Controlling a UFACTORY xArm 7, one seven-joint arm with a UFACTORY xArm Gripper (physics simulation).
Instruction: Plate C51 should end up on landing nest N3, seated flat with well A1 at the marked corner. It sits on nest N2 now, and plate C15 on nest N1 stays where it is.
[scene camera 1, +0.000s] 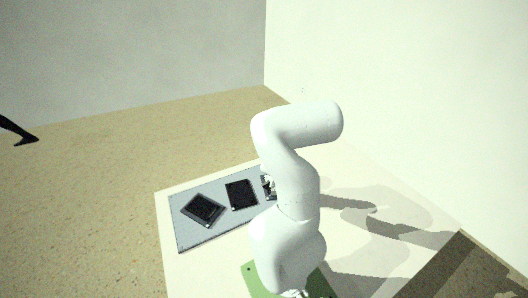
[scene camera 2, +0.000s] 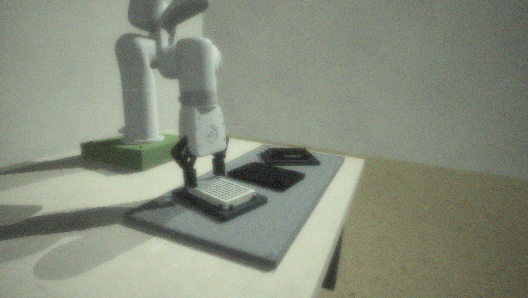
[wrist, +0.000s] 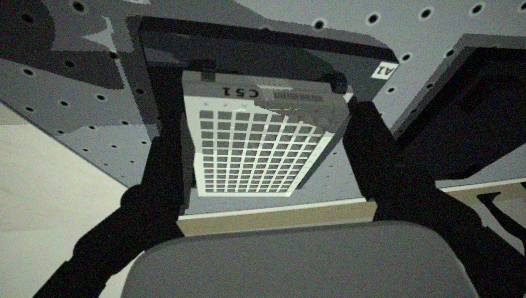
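Observation:
Plate C51 (scene camera 2: 225, 191) (wrist: 255, 150), white with a grid of wells, lies on nest N2 (scene camera 2: 223, 217) (wrist: 250, 52), whose A1 tag shows at a corner in the wrist view. My gripper (scene camera 2: 204, 179) (wrist: 270, 124) is open and low, one finger on each side of the plate; the left finger in the wrist view is very close to it. The arm hides much of this in scene camera 1. The black middle nest (scene camera 1: 241, 194) (scene camera 2: 267, 176), apparently N3, is empty. A dark plate, apparently C15 (scene camera 1: 204, 207) (scene camera 2: 291, 155), sits on the far, turned nest.
The nests stand on a grey perforated board (scene camera 1: 177, 235) (scene camera 2: 250, 250) on the white table (scene camera 1: 215, 270) (scene camera 2: 75, 275). The arm's green base (scene camera 1: 252, 280) (scene camera 2: 112, 156) stands beside the board. A dark leg and foot (scene camera 1: 20, 134) show on the floor at the left in scene camera 1.

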